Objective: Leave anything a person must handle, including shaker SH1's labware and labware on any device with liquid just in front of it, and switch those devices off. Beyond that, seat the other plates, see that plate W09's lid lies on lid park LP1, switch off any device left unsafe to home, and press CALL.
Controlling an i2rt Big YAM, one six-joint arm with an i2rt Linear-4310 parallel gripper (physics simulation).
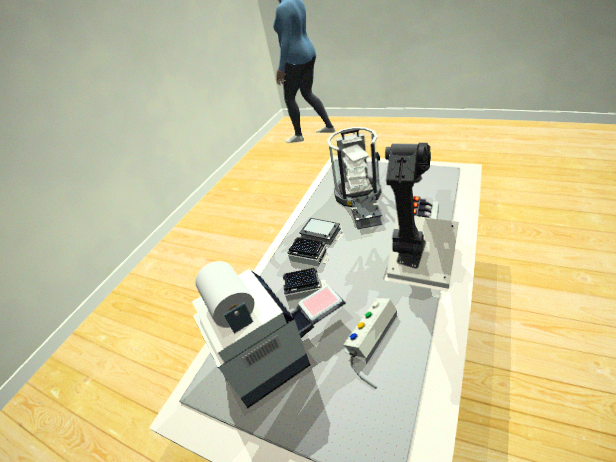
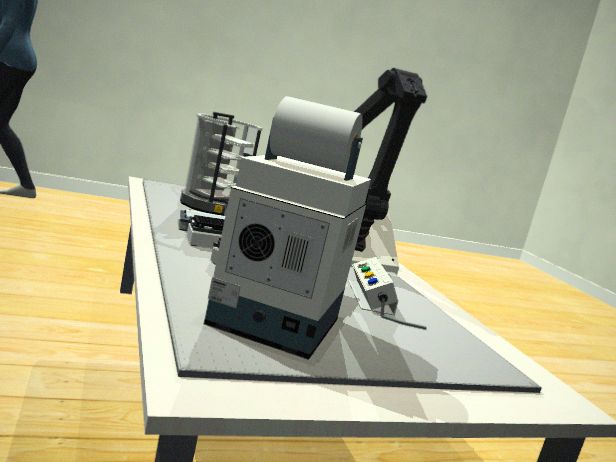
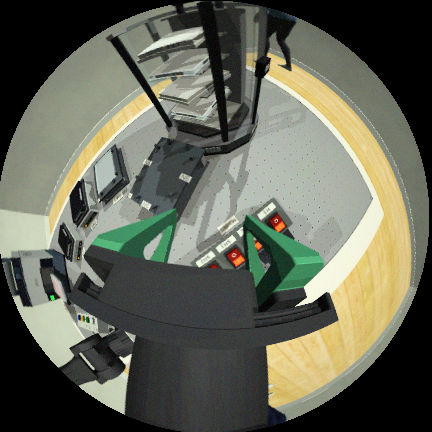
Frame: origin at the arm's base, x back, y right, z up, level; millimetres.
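Where they show: gripper, between the fingertips: [image 3: 209,217]; arm's base, origin of its link: [image 1: 411,251].
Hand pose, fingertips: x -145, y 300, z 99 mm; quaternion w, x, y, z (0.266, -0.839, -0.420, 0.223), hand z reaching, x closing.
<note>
Each offset is from my fingertips to the top centre of the thing. "spot": to the spot under its first point.
My gripper [image 3: 209,217] is open and empty above the power strip @(spot: dx +22, dy +89, dz -141 mm) [image 3: 266,210] [image 1: 416,205]. Its fingers hide part of the strip; the H1 switch @(spot: dx +52, dy +94, dz -131 mm) [image 3: 277,222] and another switch @(spot: dx +66, dy -5, dz -131 mm) [image 3: 235,256] show red with orange lit parts. A pink-topped plate @(dx -69, dy -675, dz -50 mm) [image 1: 321,303] [image 3: 58,285] lies on the sealer's extended tray. Two black plates @(dx -296, dy -392, dz -112 mm) [image 1: 307,247] @(dx -225, dy -567, dz -112 mm) [image 1: 301,280] [image 3: 78,202] [image 3: 66,242] sit on small devices. A device with a pale top @(dx -314, dy -234, dz -138 mm) [image 1: 320,228] [image 3: 107,173] stands beside them. A dark nest block @(dx -150, dy -54, dz -105 mm) [image 1: 366,212] [image 3: 170,172] stands before the hotel. The button box @(dx +110, dy -659, dz -97 mm) [image 1: 372,327] [image 2: 375,285] [image 3: 86,320] has coloured buttons.
The hotel [image 1: 344,199] [image 2: 200,202] [image 3: 235,145] holds several stacked plates at the far end. The large sealer @(dx -189, dy -909, dz +275 mm) [image 1: 270,360] [image 2: 280,245], with a white roll on top, stands at the near end. A person [image 1: 297,40] [image 2: 15,45] [image 3: 280,35] is beyond the table.
</note>
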